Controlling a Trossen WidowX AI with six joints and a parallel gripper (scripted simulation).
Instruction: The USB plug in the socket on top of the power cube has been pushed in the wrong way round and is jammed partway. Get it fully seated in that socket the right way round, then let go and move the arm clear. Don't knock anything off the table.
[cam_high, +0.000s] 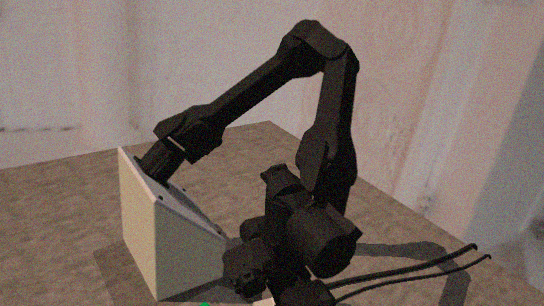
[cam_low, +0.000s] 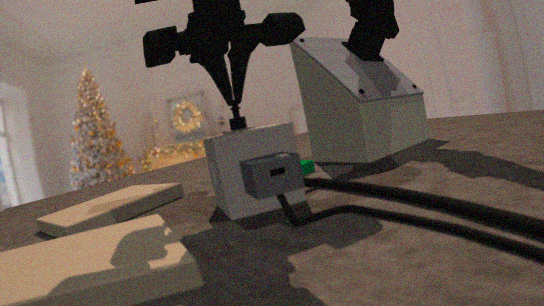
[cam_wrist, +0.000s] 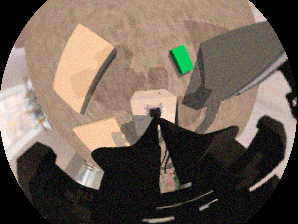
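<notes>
The black USB plug is 20 mm below my gripper tip. The rest, counted from my gripper tip: green block (100 mm behind, 80 mm to the right, 100 mm below).
</notes>
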